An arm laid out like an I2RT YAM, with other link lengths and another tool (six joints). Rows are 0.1 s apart.
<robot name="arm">
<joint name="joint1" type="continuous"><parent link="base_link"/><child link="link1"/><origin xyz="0 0 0.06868" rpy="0 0 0"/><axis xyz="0 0 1"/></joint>
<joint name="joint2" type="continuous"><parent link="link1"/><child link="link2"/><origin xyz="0.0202 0.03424 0.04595" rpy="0 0 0"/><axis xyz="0 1 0"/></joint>
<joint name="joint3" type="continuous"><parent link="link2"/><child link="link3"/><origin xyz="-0.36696 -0.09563 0" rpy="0 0 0"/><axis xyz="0 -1 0"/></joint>
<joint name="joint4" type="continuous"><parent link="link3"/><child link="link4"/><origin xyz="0.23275 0.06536 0.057" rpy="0 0 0"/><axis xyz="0 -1 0"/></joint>
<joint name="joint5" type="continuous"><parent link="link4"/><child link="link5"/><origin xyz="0.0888 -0.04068 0.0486" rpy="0 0 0"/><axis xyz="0 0 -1"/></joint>
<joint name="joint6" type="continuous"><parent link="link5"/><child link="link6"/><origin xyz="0.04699 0 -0.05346" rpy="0 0 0"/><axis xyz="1 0 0"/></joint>
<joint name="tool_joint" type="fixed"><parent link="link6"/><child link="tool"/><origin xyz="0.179 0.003 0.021" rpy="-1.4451 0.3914 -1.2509"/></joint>
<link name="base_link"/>
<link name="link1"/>
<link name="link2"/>
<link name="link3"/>
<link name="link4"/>
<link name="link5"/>
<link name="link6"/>
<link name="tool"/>
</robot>
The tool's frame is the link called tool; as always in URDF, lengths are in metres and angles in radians. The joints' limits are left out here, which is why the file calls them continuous.
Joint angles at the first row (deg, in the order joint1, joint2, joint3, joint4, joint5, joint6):
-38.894 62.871 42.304 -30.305 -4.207 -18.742
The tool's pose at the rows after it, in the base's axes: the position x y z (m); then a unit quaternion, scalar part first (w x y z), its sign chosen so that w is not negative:
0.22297 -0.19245 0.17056 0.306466 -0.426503 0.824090 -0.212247
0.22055 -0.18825 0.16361 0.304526 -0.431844 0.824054 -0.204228
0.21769 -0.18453 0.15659 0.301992 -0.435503 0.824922 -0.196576
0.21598 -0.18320 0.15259 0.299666 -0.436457 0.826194 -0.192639
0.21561 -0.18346 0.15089 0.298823 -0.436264 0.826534 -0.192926
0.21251 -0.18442 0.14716 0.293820 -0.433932 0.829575 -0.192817
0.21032 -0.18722 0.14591 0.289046 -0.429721 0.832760 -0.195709
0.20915 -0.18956 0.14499 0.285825 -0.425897 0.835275 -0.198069
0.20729 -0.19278 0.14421 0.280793 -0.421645 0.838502 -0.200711
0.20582 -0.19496 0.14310 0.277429 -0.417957 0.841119 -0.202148
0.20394 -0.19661 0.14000 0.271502 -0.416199 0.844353 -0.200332
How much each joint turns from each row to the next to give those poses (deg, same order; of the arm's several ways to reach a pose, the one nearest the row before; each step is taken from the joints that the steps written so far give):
-0.064 0.000 -0.983 -0.088 -0.196 -1.048
-0.002 0.001 -0.939 0.044 -0.394 -0.635
0.002 0.021 -0.940 0.043 -0.240 -0.457
-0.002 0.109 -0.483 0.045 0.021 -0.155
-0.003 0.045 -0.371 0.394 0.108 -0.002
-0.108 0.000 -0.569 0.219 0.546 0.066
-0.130 0.044 -0.196 0.197 0.723 0.263
-0.043 0.108 -0.154 0.262 0.568 0.328
-0.154 0.176 -0.020 0.108 0.721 0.240
-0.131 0.152 -0.110 0.154 0.481 0.241
-0.045 0.438 -0.130 0.000 0.568 0.043

